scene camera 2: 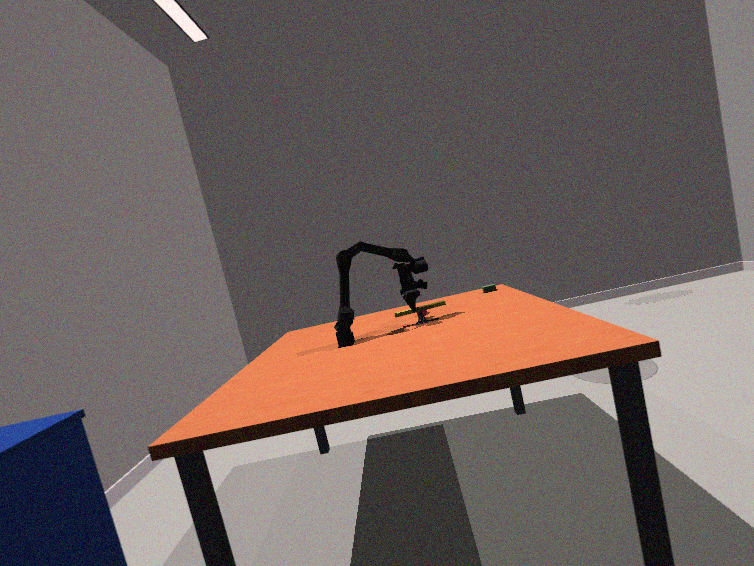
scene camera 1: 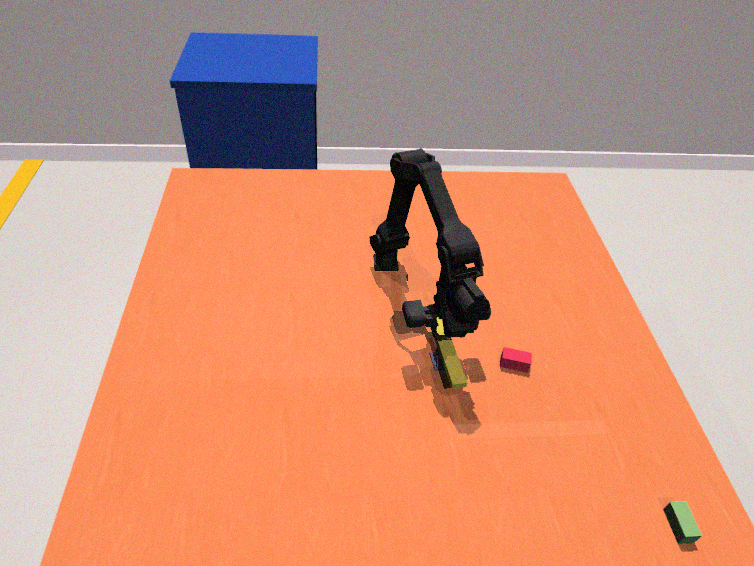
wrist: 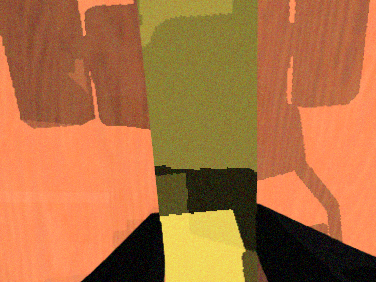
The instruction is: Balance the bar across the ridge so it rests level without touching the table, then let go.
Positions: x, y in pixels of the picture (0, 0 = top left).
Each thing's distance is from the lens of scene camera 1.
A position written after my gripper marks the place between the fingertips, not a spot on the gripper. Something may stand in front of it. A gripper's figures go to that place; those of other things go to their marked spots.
my gripper (scene camera 1: 441, 335): 131 cm
yellow bar (scene camera 1: 457, 379): 123 cm
